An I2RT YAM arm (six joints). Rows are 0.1 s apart.
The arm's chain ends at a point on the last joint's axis. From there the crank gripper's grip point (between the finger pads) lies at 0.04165 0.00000 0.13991 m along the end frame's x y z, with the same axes.
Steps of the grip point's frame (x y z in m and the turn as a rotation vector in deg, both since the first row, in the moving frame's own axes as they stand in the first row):
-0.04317, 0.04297, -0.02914, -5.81, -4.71, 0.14
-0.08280, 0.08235, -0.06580, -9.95, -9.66, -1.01
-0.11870, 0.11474, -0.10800, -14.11, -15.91, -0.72
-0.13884, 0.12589, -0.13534, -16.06, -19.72, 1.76
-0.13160, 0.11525, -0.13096, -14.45, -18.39, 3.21
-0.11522, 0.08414, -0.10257, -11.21, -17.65, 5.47
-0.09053, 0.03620, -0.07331, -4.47, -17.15, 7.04
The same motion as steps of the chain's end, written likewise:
-0.03154, 0.02856, -0.03136, -5.81, -4.71, 0.14
-0.05906, 0.05820, -0.06874, -9.95, -9.66, -1.01
-0.07936, 0.07993, -0.10984, -14.11, -15.91, -0.72
-0.08922, 0.08547, -0.13547, -16.06, -19.72, 1.76
-0.08480, 0.07826, -0.13217, -14.45, -18.39, 3.21
-0.06970, 0.05432, -0.10551, -11.21, -17.65, 5.47
-0.04660, 0.02253, -0.07872, -4.47, -17.15, 7.04

